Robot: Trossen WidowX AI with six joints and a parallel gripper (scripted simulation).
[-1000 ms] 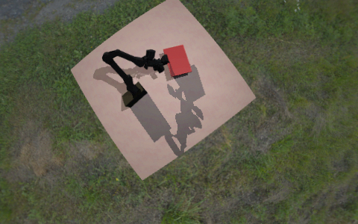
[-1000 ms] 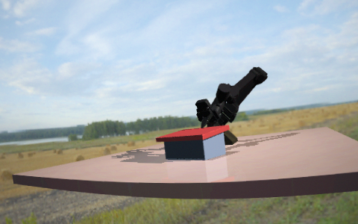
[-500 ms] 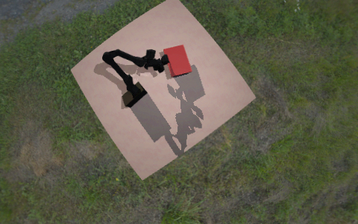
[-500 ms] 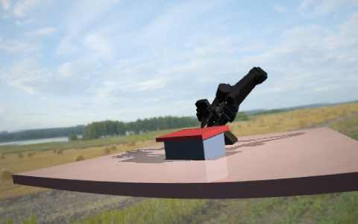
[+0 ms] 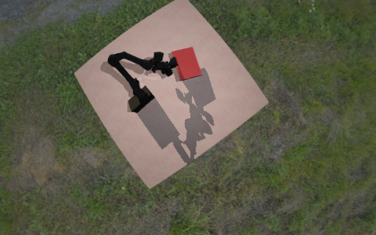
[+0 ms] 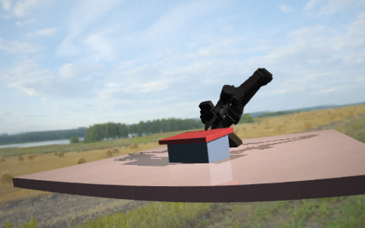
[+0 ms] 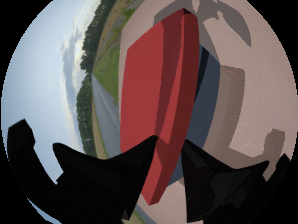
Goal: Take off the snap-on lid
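The lid is 70 mm ahead of my gripper tip and 30 mm to the right of it. Round my gripper tip: storage box 60 mm ahead, 30 mm to the right, 60 mm below.
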